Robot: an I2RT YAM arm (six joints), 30 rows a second.
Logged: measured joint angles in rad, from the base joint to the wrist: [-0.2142, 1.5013, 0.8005, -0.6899, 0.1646, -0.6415]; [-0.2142, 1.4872, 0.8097, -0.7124, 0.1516, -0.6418]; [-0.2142, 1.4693, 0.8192, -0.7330, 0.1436, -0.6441]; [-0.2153, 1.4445, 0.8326, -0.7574, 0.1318, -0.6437]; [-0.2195, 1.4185, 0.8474, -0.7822, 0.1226, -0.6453]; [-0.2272, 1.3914, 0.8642, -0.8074, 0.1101, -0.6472]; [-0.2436, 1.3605, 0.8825, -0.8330, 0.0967, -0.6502]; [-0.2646, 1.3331, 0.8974, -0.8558, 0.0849, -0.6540]
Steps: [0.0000, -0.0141, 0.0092, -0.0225, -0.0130, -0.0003]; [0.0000, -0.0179, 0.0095, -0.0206, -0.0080, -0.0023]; [-0.0011, -0.0248, 0.0134, -0.0244, -0.0118, 0.0004]; [-0.0042, -0.0260, 0.0148, -0.0248, -0.0092, -0.0016]; [-0.0077, -0.0271, 0.0168, -0.0252, -0.0125, -0.0019]; [-0.0164, -0.0309, 0.0183, -0.0256, -0.0134, -0.0030]; [-0.0210, -0.0274, 0.0149, -0.0228, -0.0118, -0.0038]
